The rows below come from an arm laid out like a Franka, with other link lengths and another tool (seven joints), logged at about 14 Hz.
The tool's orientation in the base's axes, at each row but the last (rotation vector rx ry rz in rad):
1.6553 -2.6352 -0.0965
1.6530 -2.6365 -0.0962
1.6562 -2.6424 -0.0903
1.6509 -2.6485 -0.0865
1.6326 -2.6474 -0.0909
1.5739 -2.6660 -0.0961
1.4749 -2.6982 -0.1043
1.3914 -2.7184 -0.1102
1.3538 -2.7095 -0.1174
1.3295 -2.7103 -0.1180
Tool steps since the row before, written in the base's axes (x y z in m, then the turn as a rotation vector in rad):
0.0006 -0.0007 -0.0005 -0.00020 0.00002 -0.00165
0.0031 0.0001 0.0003 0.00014 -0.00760 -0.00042
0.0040 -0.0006 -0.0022 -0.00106 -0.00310 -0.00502
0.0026 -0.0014 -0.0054 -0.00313 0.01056 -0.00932
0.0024 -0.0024 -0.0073 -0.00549 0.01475 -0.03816
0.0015 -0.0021 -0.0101 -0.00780 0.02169 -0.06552
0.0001 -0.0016 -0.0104 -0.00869 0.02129 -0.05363
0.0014 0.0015 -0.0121 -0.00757 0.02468 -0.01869
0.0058 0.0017 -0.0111 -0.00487 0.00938 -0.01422
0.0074 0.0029 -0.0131 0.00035 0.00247 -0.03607
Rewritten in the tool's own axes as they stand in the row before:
0.0004 -0.0009 0.0004 0.00008 0.00008 0.00166
-0.0014 -0.0027 -0.0005 0.00678 -0.00346 0.00013
-0.0012 -0.0040 0.0020 0.00331 -0.00070 0.00495
0.0002 -0.0033 0.0052 -0.00798 0.00691 0.00983
0.0011 -0.0037 0.0071 -0.01052 0.00901 0.03889
0.0010 -0.0031 0.0099 -0.01565 0.01229 0.06654
0.0010 -0.0019 0.0103 -0.01455 0.01390 0.05477
-0.0026 -0.0015 0.0119 -0.01644 0.01857 0.02002
-0.0055 -0.0049 0.0103 -0.00551 0.00780 0.01492
-0.0077 -0.0056 0.0120 -0.00482 -0.00319 0.03569

